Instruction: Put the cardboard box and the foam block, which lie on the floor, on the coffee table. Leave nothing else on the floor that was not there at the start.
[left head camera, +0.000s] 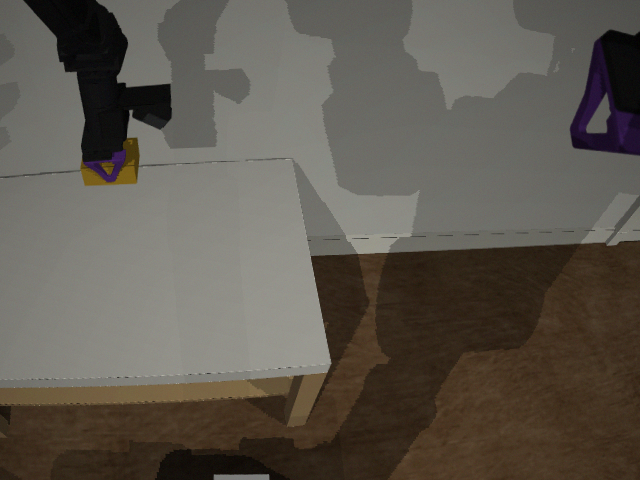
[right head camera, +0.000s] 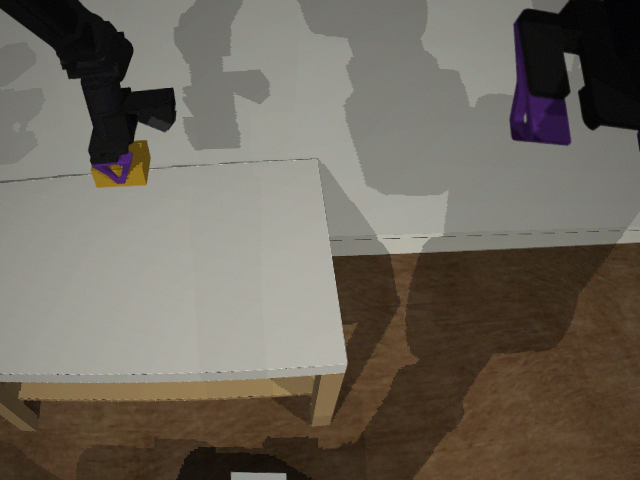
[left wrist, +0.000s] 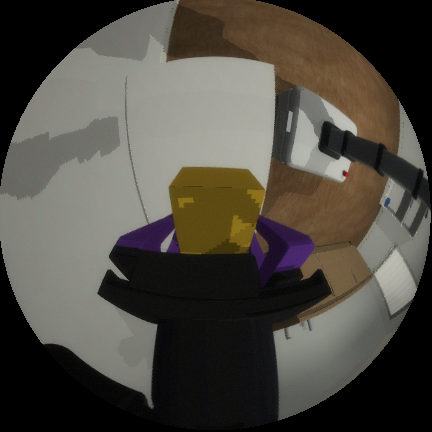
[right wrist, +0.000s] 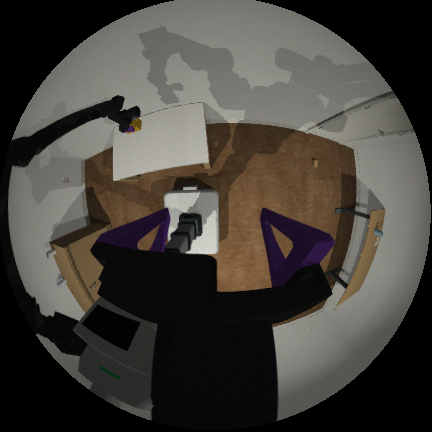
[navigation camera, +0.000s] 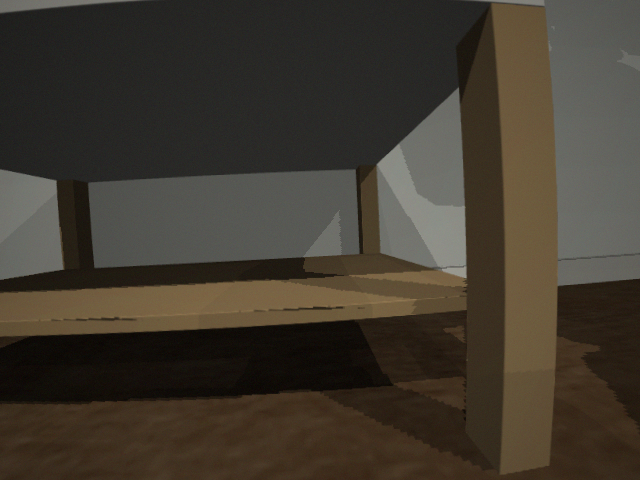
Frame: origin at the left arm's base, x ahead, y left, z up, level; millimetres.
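Seen in the pictures: left gripper, fingertip midpoint: (left head camera: 112, 166) (right head camera: 123, 168) (left wrist: 213, 213) (right wrist: 133, 126); right gripper, fingertip midpoint: (left head camera: 627, 145) (right head camera: 580, 136) (right wrist: 214, 212).
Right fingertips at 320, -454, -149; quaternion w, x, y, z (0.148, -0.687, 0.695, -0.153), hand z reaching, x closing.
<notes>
Pixels of each thing's top centre, then the offset from my right fingertips to it, as dx, dy, dz. Level surfaces: height alone.
- yellow foam block at its top centre: (left wrist: 213, 240) (left head camera: 108, 151) (right head camera: 118, 154) (right wrist: 130, 124) +399, +448, -450
- white-topped coffee table at its surface level: dz -858
- small tan box at its top centre: (right wrist: 315, 162) +395, -1333, -1258
The yellow foam block (left head camera: 131, 171) (right head camera: 140, 173) (left wrist: 215, 215) (right wrist: 137, 123) is between the fingers of my left gripper (left head camera: 109, 174) (right head camera: 120, 178), which is shut on it at the far edge of the coffee table in the head views. Whether the block touches the table cannot be told. The white-topped coffee table (left head camera: 180, 268) (right head camera: 206, 268) (left wrist: 215, 105) (right wrist: 165, 145) has wooden legs and a lower shelf. My right gripper (right wrist: 214, 212) is open and empty, high above the floor. A small tan box (right wrist: 315, 162), which looks like the cardboard box, lies on the floor right of the table in the right wrist view.
My white base (left wrist: 320, 135) (right wrist: 209, 235) stands close to the table's near side. A wooden cabinet (left wrist: 342, 270) (right wrist: 82, 260) stands at the lower left in the right wrist view, and a wooden-topped piece (right wrist: 367, 260) at the right. A wall runs behind the table.
</notes>
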